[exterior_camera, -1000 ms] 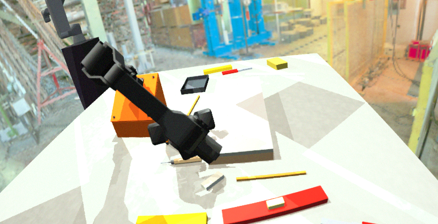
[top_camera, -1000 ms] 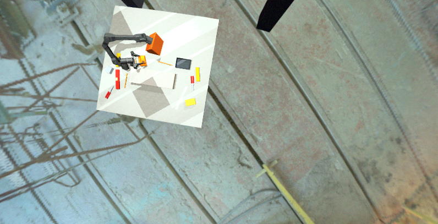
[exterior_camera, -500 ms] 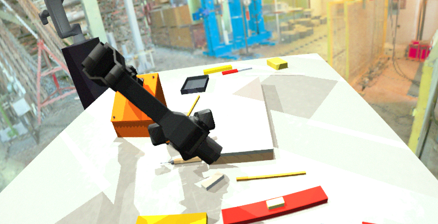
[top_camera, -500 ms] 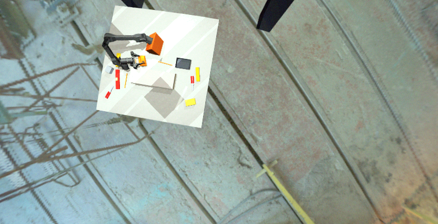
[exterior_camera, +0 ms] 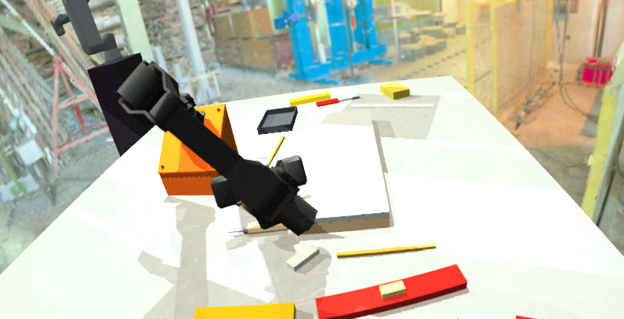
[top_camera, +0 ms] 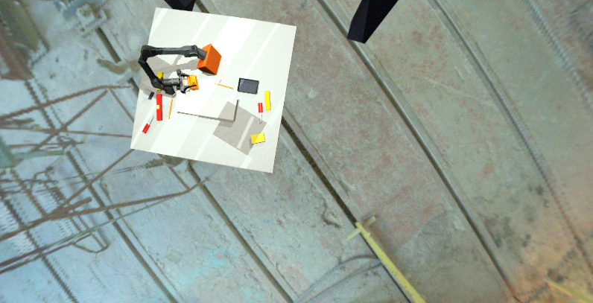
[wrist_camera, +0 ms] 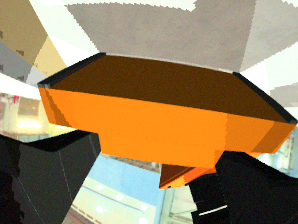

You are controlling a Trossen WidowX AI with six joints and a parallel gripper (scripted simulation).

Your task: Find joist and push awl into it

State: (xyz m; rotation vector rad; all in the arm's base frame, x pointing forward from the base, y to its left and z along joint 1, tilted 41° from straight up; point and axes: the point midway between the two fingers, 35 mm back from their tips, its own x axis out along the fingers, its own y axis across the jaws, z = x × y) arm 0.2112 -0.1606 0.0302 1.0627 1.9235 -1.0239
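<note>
Right now the stud finder is 1 cm ahead of my gripper tip and 1 cm to the left of it. From my gripper tip the other things lie so: white block (13 cm ahead, 18 cm to the right, 5 cm below); then awl (1 cm ahead, 11 cm to the right, 5 cm below); then red level (29 cm ahead, 27 cm to the right, 5 cm below).
</note>
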